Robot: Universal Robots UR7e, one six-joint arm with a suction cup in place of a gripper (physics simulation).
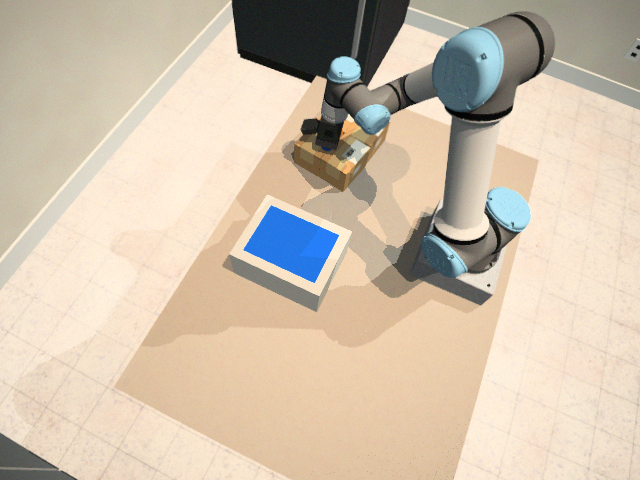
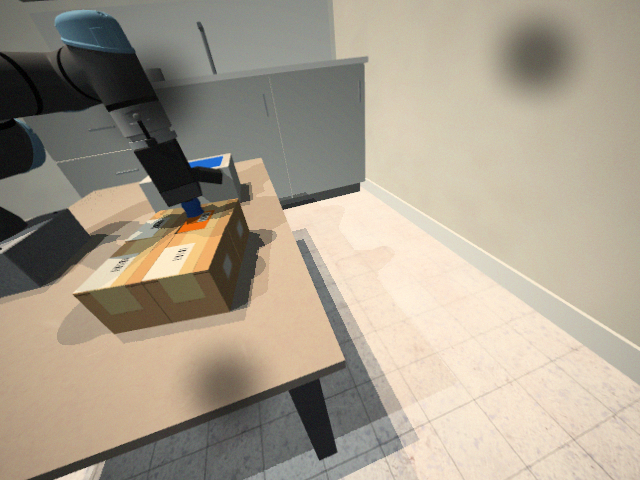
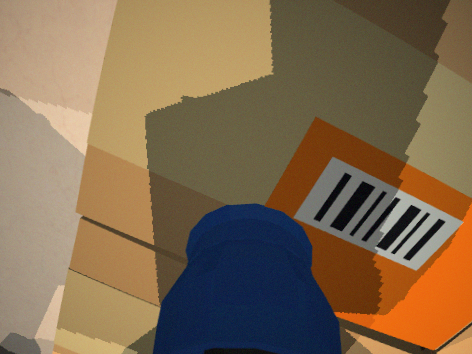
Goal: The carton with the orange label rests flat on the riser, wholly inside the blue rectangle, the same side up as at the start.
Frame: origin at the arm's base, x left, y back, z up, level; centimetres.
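Seen in the pictures: end effector, tool point: point(image 2: 197, 215) point(image 3: 251, 243).
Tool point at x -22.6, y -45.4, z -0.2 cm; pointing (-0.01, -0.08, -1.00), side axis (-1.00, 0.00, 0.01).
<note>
A point is followed by its place in that frame.
The carton with the orange label point(image 1: 309, 154) @(x -18.9, y -49.7, z -0.7 cm) point(image 2: 218, 223) @(x -30.9, y -49.0, z 0.2 cm) point(image 3: 199, 70) @(x -21.1, y -50.0, z 0.3 cm) lies flat on the table, at the corner of a tight cluster of cartons nearest the riser. Its orange barcode label point(image 2: 194, 225) @(x -28.5, y -44.8, z 0.3 cm) point(image 3: 340, 151) @(x -24.3, y -48.5, z 0.3 cm) faces up. My suction cup point(image 1: 326, 146) @(x -22.6, y -45.4, z -0.2 cm) point(image 2: 192, 209) point(image 3: 248, 267) is pressed down on the carton's top, at the edge of the label. The white riser point(image 1: 270, 278) @(x 22.3, y -49.4, z -0.3 cm) point(image 2: 220, 186) @(x 1.3, y -52.6, z -2.4 cm) stands apart from the cartons, with the blue rectangle point(image 1: 290, 243) @(x 13.1, y -46.7, z 3.0 cm) point(image 2: 209, 162) @(x 12.0, y -52.3, z 3.0 cm) on its top bare.
Other cartons point(image 1: 353, 159) point(image 2: 170, 267) with white and grey labels sit packed against the orange-labelled one. The arm's base point(image 1: 461, 271) @(x 17.5, y -7.3, z 18.5 cm) stands at the table's side. A black cabinet point(image 1: 294, 29) is behind the table. Grey cupboards point(image 2: 309, 129) line the wall. The table edge point(image 2: 270, 381) @(x -58.4, y -48.4, z -9.0 cm) is near.
</note>
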